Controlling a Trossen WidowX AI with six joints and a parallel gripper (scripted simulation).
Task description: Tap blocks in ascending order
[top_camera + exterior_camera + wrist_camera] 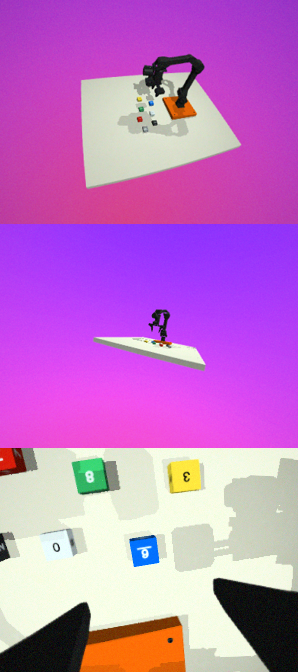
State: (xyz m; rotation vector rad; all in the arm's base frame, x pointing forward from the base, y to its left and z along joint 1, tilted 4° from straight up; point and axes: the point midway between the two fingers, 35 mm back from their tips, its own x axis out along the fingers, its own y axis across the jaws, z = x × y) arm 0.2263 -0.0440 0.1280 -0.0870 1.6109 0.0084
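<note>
Right now the white block is 20 mm ahead of my gripper tip, 100 mm to the left of it and 120 mm below it. Also, from my gripper tip: yellow block (90 mm ahead, 60 mm to the right, 120 mm below); then green block (90 mm ahead, 50 mm to the left, 120 mm below); then blue block (120 mm below).
</note>
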